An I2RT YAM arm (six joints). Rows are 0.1 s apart.
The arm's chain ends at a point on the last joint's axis. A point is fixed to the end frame.
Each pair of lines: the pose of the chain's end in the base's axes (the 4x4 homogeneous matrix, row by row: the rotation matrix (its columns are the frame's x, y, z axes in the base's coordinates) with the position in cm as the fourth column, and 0 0 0 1 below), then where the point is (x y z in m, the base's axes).
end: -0.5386 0.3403 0.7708 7.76; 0.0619 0.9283 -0.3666 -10.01; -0.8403 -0.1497 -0.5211 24.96; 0 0 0 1
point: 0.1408 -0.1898 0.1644
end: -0.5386 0.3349 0.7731 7.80; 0.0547 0.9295 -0.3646 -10.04; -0.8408 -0.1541 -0.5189 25.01; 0 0 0 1
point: 0.1418 -0.1901 0.1654
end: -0.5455 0.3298 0.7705 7.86; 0.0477 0.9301 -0.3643 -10.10; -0.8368 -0.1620 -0.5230 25.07; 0 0 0 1
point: 0.1421 -0.1910 0.1660
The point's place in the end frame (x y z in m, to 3 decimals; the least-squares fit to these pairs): 0.032 -0.049 0.126
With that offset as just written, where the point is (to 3 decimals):
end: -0.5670 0.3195 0.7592 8.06; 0.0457 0.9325 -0.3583 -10.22; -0.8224 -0.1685 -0.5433 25.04; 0 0 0 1
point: 0.142 -0.192 0.164
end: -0.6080 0.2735 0.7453 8.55; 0.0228 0.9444 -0.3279 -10.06; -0.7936 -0.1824 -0.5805 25.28; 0 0 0 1
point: 0.147 -0.187 0.163
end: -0.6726 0.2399 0.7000 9.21; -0.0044 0.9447 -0.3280 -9.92; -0.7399 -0.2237 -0.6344 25.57; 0 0 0 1
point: 0.147 -0.187 0.163
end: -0.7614 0.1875 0.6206 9.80; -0.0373 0.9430 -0.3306 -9.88; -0.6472 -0.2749 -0.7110 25.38; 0 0 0 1
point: 0.143 -0.188 0.157
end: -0.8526 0.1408 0.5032 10.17; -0.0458 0.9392 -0.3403 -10.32; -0.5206 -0.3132 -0.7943 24.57; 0 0 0 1
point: 0.131 -0.194 0.144
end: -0.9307 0.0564 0.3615 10.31; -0.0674 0.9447 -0.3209 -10.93; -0.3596 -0.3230 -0.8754 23.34; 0 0 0 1
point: 0.116 -0.198 0.127
